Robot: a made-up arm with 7 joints.
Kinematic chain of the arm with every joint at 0, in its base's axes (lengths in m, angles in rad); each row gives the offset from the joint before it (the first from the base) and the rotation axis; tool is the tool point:
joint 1: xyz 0 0 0.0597 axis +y
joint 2: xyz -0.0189 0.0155 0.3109 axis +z
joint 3: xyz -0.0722 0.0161 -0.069 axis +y
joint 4: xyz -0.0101 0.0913 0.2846 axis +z
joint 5: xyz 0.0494 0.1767 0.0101 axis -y
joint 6: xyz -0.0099 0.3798 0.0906 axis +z
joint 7: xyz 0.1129 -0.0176 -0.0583 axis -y
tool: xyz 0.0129 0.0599 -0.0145
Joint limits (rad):
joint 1: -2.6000..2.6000
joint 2: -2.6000..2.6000
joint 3: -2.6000..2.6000
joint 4: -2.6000..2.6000
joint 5: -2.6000..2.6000
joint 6: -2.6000..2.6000
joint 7: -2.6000..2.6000
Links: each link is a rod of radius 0.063 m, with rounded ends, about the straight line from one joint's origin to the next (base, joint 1, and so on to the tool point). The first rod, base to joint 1, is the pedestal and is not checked.
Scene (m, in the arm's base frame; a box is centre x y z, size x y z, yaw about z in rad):
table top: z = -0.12
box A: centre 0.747 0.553 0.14 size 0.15 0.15 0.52 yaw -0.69
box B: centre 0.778 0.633 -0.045 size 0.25 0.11 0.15 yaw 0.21
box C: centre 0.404 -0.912 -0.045 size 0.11 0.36 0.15 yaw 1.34
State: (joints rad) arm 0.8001 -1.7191 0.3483 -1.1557 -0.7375 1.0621 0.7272
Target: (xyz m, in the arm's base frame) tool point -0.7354 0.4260 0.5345
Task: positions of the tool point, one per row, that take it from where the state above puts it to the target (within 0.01 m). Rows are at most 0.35 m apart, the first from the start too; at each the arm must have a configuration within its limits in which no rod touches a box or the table.
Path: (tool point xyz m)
1: 0.5750 -0.5376 0.0692
2: 0.7472 -0.3157 0.0897
3: 0.8245 -0.0447 0.1889
4: 0.7783 0.2286 0.3397
5: 0.6042 0.4569 0.5018
6: 0.4072 0.6637 0.5520
7: 0.1250 0.7826 0.5930
8: -0.1973 0.7825 0.6087
9: -0.5024 0.6569 0.5893
10: -0.7354 0.4260 0.5345

